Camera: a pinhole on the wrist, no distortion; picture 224 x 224 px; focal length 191.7 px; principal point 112.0 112.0 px. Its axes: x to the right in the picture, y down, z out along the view. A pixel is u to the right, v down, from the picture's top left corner.
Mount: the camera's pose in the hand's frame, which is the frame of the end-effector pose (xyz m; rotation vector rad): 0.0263 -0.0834 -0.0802 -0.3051 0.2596 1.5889
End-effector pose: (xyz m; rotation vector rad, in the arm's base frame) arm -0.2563 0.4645 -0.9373 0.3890 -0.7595 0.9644
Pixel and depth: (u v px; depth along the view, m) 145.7 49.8 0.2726
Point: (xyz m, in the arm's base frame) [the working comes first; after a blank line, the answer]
In the camera's frame: 0.0479 -0.0884 0.2726

-0.3363 0.4604 -0.7539
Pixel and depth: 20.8 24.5 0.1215
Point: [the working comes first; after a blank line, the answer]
In the camera's frame: -0.0578 -0.0555 0.1215

-0.1726 0.4287 -0.8393
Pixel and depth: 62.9 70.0 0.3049
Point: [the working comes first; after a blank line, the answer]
In the camera's frame: -0.0781 -0.0668 0.3049

-0.2815 0.3472 -0.7141
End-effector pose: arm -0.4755 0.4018 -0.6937 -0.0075 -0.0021 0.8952
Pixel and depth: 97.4 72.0 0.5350
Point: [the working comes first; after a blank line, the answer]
In the camera's frame: -0.0407 -0.1116 0.5350

-0.4571 0.5422 -0.2570
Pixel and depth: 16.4 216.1 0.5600
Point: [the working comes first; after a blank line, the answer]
In the camera's frame: -0.2793 0.3041 0.5600

-0.5326 0.0789 -0.1567
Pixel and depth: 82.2 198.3 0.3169
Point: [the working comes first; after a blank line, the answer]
In the camera's frame: -0.0493 0.1427 0.3169

-0.5361 0.2897 -0.4627
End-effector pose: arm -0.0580 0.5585 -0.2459 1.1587 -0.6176 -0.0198
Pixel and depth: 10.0 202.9 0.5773
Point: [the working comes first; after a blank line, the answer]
In the camera's frame: -0.3072 0.2737 0.5773

-0.4813 0.0897 -0.3719
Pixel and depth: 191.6 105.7 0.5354
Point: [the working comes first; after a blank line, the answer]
In the camera's frame: 0.2223 -0.0176 0.5354

-0.2943 0.3925 0.1183
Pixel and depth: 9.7 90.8 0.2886
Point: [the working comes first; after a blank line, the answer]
In the camera's frame: -0.1540 -0.0319 0.2886

-0.0906 0.2813 -0.2675
